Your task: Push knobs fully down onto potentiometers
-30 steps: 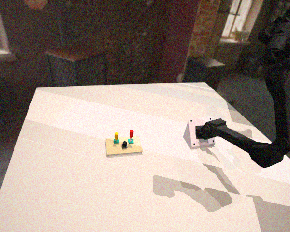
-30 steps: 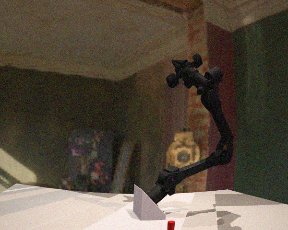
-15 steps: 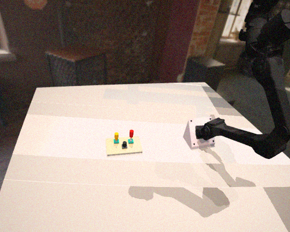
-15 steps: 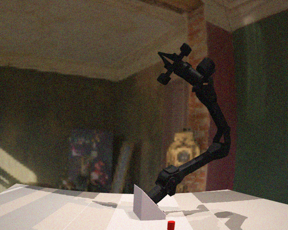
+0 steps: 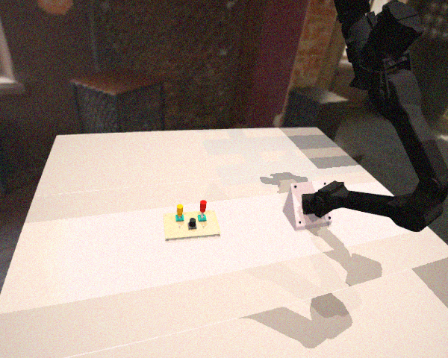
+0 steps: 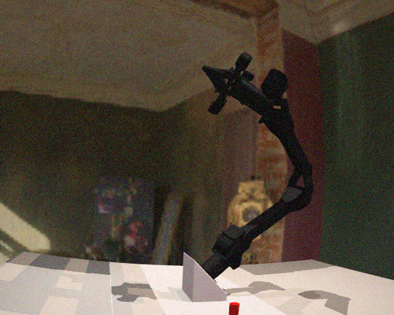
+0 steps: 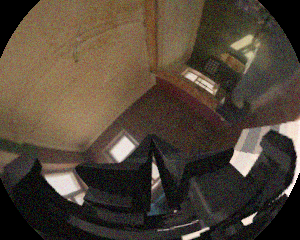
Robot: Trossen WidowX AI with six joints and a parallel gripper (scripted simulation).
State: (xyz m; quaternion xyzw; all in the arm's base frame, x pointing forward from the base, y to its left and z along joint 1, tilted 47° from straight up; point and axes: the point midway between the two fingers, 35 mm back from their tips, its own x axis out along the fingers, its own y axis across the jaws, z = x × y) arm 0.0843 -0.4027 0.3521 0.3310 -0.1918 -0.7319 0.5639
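Right now my gripper tip is 560 mm above the red knob, 280 mm short of it and 20 mm to the right of it. Round my gripper tip: orange knob 570 mm below, 350 mm ahead, 10 mm to the left.
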